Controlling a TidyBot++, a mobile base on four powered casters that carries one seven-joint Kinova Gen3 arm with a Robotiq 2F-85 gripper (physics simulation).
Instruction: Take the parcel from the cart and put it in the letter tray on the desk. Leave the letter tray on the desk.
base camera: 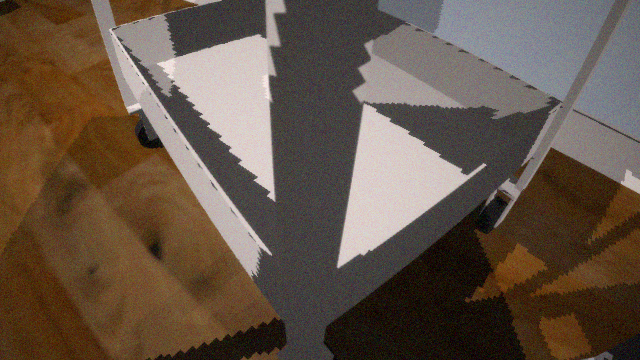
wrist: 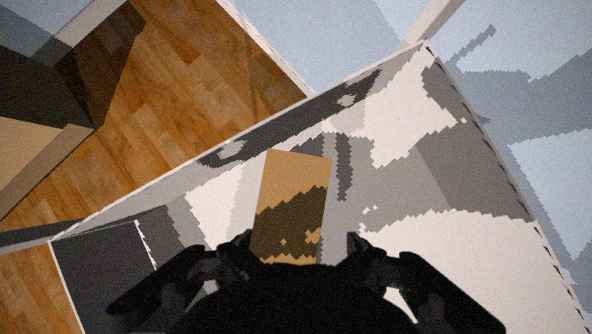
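Observation:
The parcel, a tan box partly in dark shadow, lies on the top of the white cart in the wrist view, near the cart's raised edge. My gripper is open and empty, above the parcel. The parcel's near part shows between the two fingertips, closer to the left one, and its near end is hidden behind the gripper's body. In the base camera view, the lower shelf of the cart shows, with its side posts and casters. The letter tray does not show in either view.
The cart's raised rim runs diagonally beyond the parcel. A corner post stands at its far corner. A light wooden piece of furniture is at the left over the wooden floor. A pale blue wall stands behind the cart.

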